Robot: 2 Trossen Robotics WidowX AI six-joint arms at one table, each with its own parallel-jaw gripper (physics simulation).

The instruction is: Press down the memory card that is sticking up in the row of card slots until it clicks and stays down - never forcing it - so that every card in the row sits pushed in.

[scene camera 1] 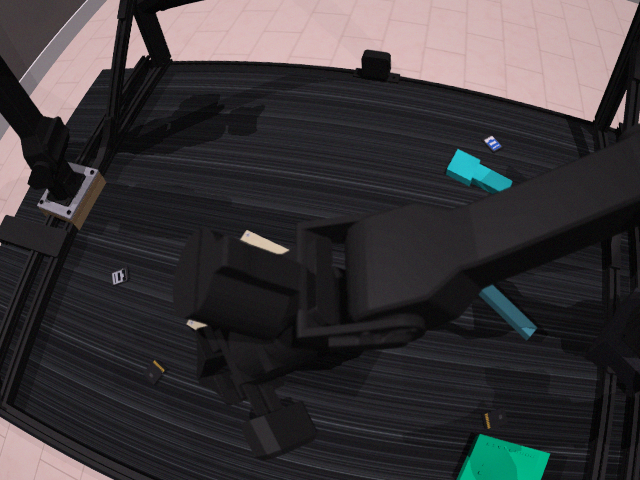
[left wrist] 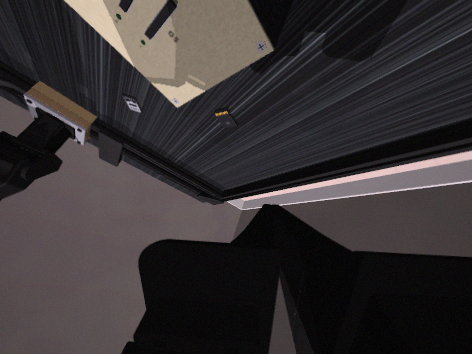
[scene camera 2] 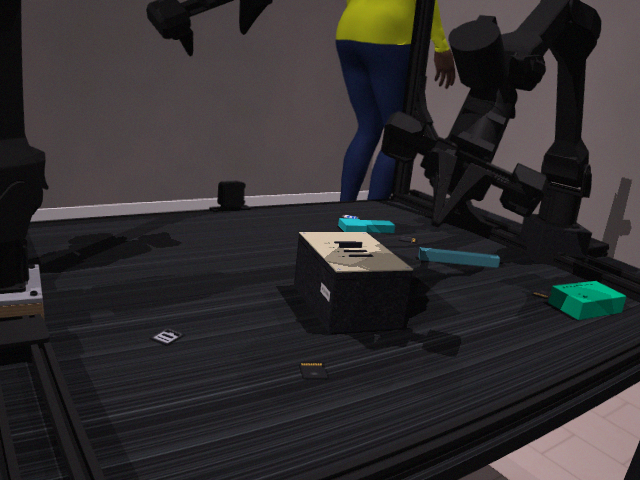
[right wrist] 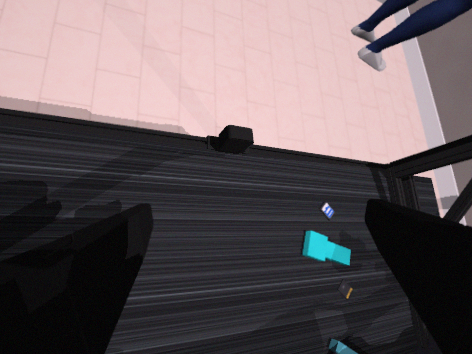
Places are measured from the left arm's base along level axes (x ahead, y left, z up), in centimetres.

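Where they show: left gripper, between the fingertips: (scene camera 1: 201,379) (left wrist: 270,211) (scene camera 2: 435,224); right gripper, between the fingertips: (scene camera 2: 216,43) (right wrist: 259,212); left arm's base, origin of its link: (scene camera 2: 557,222); right arm's base, origin of its link: (scene camera 1: 66,187) (left wrist: 57,124).
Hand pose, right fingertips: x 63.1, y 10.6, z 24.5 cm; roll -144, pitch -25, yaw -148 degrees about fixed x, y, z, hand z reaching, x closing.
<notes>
Things, the pixels of their centre, and the offset from my right fingertips. Level surfaces: height alone.
- black box, middle of its body: (scene camera 2: 349,278) dx -22.0, dy +20.9, dz -27.3 cm
- beige top, height of its surface: dz -23.4 cm
- farthest card, middle of its body: (scene camera 2: 349,256) dx -21.7, dy +20.1, dz -24.6 cm
- teal stepped block, middle of its body: (scene camera 1: 480,176) (scene camera 2: 367,226) (right wrist: 327,250) dx -28.0, dy -15.9, dz -30.6 cm
- teal bar, middle of its body: (scene camera 1: 498,302) (scene camera 2: 459,257) dx -42.5, dy -1.9, dz -30.5 cm
- green board, middle of its body: (scene camera 1: 504,467) (scene camera 2: 587,298) dx -59.1, dy +14.0, dz -29.8 cm
A black box (scene camera 2: 353,295) with a beige top (scene camera 2: 337,259) (scene camera 1: 263,243) (left wrist: 206,53) stands mid-table. Its top carries a row of three dark card slots (scene camera 2: 355,250) (left wrist: 161,19). The farthest card (scene camera 2: 348,244) looks slightly thicker than the others; I cannot tell its height for sure. My left gripper (scene camera 2: 438,220) (left wrist: 270,211) is shut and empty, in the air above and to the right of the box. In scene camera 1 the left arm (scene camera 1: 413,257) covers most of the box. My right gripper (scene camera 2: 218,33) (right wrist: 259,212) is open and empty, high up at the far left.
Near the left arm lie a teal stepped block (scene camera 1: 477,173) (scene camera 2: 366,225) (right wrist: 326,251), a teal bar (scene camera 1: 506,311) (scene camera 2: 458,257) and a green board (scene camera 1: 504,459). Loose cards (scene camera 1: 119,276) (scene camera 2: 167,336) (scene camera 2: 313,370) (left wrist: 225,117) (scene camera 1: 492,143) lie about. A person (scene camera 2: 385,95) stands behind the table.
</notes>
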